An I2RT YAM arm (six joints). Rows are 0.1 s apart.
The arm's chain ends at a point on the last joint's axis. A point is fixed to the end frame.
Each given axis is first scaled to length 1.
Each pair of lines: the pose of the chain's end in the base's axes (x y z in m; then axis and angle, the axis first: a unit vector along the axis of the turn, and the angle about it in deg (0 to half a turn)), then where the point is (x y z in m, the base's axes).
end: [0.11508 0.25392 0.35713 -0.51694 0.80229 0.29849 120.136]
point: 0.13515 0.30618 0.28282
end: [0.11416 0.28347 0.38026 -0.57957 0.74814 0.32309 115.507]
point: 0.13669 0.34111 0.31079
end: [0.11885 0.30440 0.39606 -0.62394 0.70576 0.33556 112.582]
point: 0.14271 0.36533 0.32992
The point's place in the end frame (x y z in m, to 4 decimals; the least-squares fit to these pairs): 0.0477 0.0131 0.0788
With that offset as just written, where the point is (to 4 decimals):
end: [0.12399 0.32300 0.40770 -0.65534 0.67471 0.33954 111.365]
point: 0.1481 0.3854 0.3430
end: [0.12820 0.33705 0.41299 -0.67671 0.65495 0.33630 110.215]
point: 0.1535 0.4001 0.3494
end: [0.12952 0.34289 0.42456 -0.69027 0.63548 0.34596 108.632]
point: 0.1550 0.4081 0.3633
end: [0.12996 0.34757 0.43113 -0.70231 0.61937 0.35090 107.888]
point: 0.1553 0.4140 0.3711
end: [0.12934 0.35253 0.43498 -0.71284 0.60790 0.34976 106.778]
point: 0.1556 0.4197 0.3762
